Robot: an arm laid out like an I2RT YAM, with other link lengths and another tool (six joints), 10 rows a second.
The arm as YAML. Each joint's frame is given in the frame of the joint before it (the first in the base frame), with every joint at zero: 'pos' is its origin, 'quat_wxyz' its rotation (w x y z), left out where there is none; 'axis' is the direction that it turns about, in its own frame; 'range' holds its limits. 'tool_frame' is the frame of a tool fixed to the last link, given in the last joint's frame.
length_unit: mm
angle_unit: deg
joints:
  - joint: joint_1
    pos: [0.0, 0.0, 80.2]
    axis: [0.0, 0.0, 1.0]
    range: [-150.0, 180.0]
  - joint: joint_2
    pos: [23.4, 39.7, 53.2]
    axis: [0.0, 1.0, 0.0]
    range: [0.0, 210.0]
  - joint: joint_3
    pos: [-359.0, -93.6, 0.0]
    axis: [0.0, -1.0, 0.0]
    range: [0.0, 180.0]
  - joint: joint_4
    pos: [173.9, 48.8, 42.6]
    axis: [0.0, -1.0, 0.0]
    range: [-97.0, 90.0]
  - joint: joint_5
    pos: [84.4, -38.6, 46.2]
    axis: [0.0, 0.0, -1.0]
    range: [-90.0, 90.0]
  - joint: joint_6
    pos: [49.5, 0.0, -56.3]
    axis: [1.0, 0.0, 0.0]
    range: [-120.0, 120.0]
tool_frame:
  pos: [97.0, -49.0, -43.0]
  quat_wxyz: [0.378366, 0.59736, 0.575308, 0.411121]
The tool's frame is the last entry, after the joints.
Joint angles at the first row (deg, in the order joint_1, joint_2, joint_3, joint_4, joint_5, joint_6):
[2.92 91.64 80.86 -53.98 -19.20 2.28]
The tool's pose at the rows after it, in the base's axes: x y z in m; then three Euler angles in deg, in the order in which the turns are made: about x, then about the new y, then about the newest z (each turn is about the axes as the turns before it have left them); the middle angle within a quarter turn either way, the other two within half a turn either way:
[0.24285, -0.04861, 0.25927, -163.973, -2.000, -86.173]
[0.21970, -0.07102, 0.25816, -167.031, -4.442, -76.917]
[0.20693, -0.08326, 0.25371, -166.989, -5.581, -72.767]
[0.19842, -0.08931, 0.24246, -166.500, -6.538, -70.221]
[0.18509, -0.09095, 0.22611, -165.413, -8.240, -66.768]
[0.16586, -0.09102, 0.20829, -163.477, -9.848, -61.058]
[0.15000, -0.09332, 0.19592, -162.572, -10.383, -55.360]
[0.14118, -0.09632, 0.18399, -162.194, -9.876, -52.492]
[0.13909, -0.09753, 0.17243, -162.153, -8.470, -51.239]
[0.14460, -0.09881, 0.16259, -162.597, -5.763, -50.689]
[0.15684, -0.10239, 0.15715, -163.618, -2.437, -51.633]
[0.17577, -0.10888, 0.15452, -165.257, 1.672, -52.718]
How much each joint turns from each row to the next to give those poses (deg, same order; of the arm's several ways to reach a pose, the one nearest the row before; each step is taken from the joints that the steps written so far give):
[-2.01 0.00 0.00 -4.39 5.92 4.53]
[-3.06 0.00 -0.20 -3.71 5.14 3.89]
[-3.13 -0.01 -1.42 -0.53 0.61 0.50]
[-1.94 0.16 -3.45 2.12 0.02 0.31]
[-1.36 0.15 -5.22 3.04 0.05 1.59]
[-1.88 0.07 -6.12 3.41 0.02 3.19]
[-1.99 0.00 -4.60 2.89 0.94 3.15]
[-1.79 0.00 -4.17 3.95 0.33 1.03]
[-0.87 0.02 -3.80 4.87 0.00 0.74]
[-0.29 0.02 -3.04 5.64 0.02 1.07]
[-0.06 0.02 -1.55 5.16 0.00 0.00]
[-0.01 0.37 -0.57 5.46 0.43 -0.06]

